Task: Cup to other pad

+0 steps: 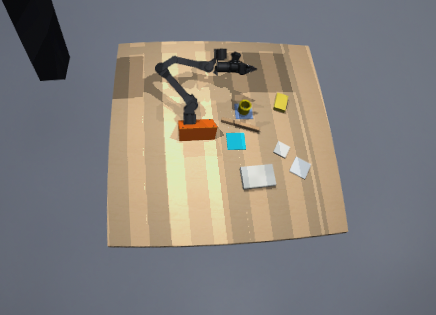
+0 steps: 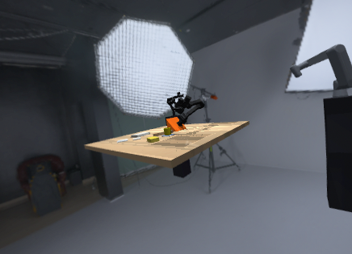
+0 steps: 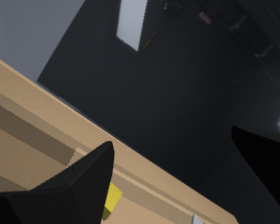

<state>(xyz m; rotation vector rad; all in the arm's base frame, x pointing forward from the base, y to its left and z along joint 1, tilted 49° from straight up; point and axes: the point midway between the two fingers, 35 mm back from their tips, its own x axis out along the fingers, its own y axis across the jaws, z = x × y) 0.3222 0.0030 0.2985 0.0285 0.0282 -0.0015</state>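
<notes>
Now: gripper tip 4 cm past the olive-yellow cup, 11 cm to the left of it and 24 cm above it. From my gripper tip the other things lie so: flat wooden strip 6 cm behind, 21 cm to the right, 27 cm below; bright cyan pad 9 cm behind, 30 cm to the right, 28 cm below; pale blue pad 3 cm behind, 11 cm to the right, 28 cm below.
</notes>
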